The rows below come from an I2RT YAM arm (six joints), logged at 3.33 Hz.
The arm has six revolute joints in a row. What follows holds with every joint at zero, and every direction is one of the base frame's. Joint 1 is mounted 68.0 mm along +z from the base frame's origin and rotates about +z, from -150.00 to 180.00 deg. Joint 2 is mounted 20.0 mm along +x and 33.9 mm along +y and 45.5 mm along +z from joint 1 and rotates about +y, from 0.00 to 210.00 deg. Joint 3 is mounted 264.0 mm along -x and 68.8 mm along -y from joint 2 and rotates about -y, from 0.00 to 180.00 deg. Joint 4 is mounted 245.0 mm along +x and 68.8 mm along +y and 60.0 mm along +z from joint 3 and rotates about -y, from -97.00 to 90.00 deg. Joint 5 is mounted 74.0 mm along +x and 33.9 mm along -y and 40.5 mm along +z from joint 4 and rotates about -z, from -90.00 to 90.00 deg. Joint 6 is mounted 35.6 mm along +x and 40.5 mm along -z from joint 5 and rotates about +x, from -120.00 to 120.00 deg. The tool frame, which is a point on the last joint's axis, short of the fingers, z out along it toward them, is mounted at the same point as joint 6; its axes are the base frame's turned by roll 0.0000, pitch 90.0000 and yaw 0.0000 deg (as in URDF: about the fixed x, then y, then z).
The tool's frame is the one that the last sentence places.
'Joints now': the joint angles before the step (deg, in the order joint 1, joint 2, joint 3, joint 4, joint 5, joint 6). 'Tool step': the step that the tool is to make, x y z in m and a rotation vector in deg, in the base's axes. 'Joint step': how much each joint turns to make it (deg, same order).
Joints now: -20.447, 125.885, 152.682, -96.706, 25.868, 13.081
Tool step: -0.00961, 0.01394, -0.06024, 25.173, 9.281, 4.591
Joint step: -0.394, -5.902, -23.411, 0.000, -20.786, -0.918
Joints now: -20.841, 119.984, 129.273, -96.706, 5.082, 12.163
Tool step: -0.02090, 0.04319, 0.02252, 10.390, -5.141, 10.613
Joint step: 4.131, -8.175, -6.731, -0.001, -11.847, -5.814
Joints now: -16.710, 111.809, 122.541, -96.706, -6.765, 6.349
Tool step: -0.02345, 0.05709, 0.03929, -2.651, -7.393, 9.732
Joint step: 8.700, -8.065, -1.377, 0.963, 0.853, -1.179
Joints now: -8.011, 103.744, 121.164, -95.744, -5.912, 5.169
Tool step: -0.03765, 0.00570, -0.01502, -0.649, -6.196, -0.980
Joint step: 0.089, -13.880, -20.481, 12.940, 0.065, 1.094
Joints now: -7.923, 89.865, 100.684, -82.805, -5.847, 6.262
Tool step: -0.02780, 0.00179, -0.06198, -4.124, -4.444, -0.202
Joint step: 0.000, -12.086, -26.206, 19.016, 3.323, -1.027
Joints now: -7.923, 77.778, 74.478, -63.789, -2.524, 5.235
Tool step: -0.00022, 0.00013, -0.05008, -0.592, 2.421, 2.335
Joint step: 0.022, -0.023, -11.062, 8.612, -0.001, -2.491
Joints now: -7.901, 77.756, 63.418, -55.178, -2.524, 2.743
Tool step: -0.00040, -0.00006, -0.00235, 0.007, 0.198, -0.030
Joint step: -0.023, -0.001, -0.504, 0.307, 0.022, 0.000
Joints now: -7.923, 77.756, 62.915, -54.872, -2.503, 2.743
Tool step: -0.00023, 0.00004, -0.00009, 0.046, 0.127, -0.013
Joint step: -0.001, 0.001, 0.000, -0.130, -0.022, 0.021
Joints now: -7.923, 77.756, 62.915, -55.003, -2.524, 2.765
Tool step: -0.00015, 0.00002, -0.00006, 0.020, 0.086, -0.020
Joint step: 0.000, 0.001, 0.000, -0.086, -0.001, 0.021
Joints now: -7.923, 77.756, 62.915, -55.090, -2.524, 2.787
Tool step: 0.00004, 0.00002, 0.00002, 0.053, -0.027, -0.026
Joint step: 0.000, 0.000, 0.001, 0.020, -0.044, 0.043
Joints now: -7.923, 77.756, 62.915, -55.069, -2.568, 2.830
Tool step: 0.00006, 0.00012, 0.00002, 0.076, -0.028, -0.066
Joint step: 0.023, 0.001, 0.002, 0.022, -0.044, 0.110
